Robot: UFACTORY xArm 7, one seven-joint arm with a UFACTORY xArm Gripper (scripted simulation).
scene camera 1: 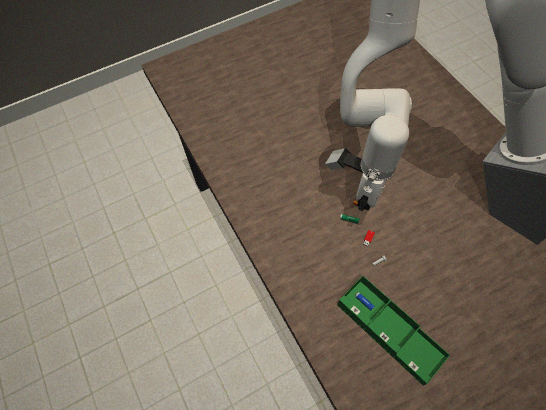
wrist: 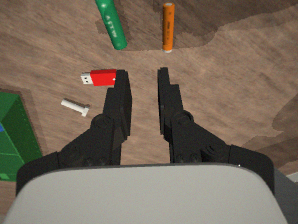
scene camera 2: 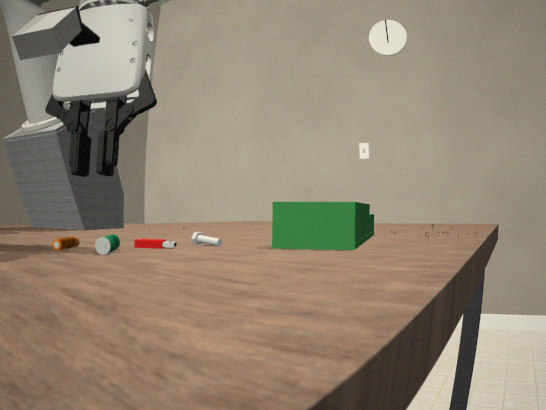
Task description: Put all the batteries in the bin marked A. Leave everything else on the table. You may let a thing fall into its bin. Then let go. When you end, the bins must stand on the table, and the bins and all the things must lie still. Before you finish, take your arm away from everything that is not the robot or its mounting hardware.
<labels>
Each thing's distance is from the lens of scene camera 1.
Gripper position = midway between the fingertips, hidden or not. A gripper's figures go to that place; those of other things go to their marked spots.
my gripper [scene camera 1: 365, 202]: 1.12 m
green three-part bin [scene camera 1: 396, 332]: 1.09 m
</labels>
